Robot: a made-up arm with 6 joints.
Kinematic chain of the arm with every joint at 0, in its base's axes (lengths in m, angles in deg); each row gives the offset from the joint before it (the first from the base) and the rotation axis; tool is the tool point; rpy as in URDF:
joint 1: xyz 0 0 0.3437 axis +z
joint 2: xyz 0 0 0 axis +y
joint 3: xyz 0.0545 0 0.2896 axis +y
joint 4: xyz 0.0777 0 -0.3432 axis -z
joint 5: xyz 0 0 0 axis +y
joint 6: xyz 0.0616 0 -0.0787 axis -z
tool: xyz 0 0 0 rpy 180 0 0
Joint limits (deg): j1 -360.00..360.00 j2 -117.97..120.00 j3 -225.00..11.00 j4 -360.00..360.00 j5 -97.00..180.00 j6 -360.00..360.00
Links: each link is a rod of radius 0.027 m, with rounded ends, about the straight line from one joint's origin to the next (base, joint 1, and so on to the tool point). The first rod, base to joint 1, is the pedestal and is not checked.
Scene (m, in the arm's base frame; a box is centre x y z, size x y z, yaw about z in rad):
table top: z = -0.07
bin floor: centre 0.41 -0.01 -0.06 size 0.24 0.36 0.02 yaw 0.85
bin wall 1: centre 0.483 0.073 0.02 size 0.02 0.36 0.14 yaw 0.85
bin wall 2: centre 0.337 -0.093 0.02 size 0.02 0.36 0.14 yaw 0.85
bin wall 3: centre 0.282 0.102 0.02 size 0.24 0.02 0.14 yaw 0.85
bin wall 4: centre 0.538 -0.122 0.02 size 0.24 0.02 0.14 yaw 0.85
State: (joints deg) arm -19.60 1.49 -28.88 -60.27 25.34 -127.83
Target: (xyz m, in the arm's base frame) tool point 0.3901 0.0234 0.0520
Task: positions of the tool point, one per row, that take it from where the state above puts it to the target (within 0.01 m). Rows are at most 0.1 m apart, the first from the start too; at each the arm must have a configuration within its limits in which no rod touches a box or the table.
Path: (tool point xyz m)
1: 0.3624 -0.0742 0.2358
2: 0.3851 -0.0449 0.1812
3: 0.3952 -0.0114 0.1192
4: 0.3901 0.0234 0.0520

